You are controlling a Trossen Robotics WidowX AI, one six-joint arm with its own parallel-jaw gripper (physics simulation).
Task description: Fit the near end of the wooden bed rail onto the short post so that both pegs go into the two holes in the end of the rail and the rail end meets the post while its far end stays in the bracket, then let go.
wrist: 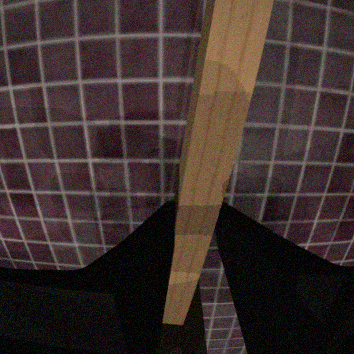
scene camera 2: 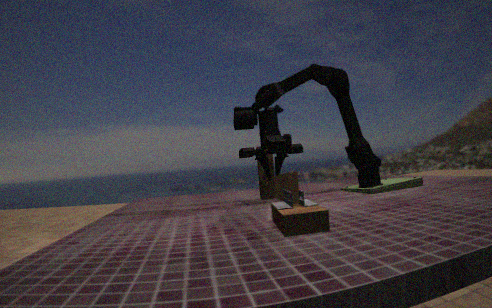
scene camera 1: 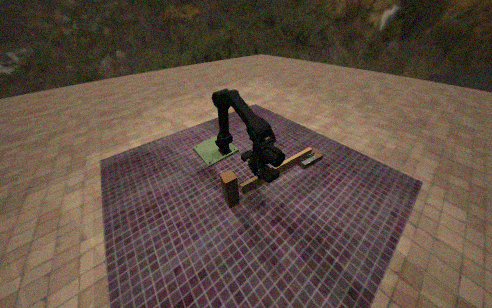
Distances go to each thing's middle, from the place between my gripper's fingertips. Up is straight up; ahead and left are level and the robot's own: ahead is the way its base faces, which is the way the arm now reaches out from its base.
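My hand: 10 mm above the wooden bed rail [scene camera 2: 289,181], 130 mm to the right of it.
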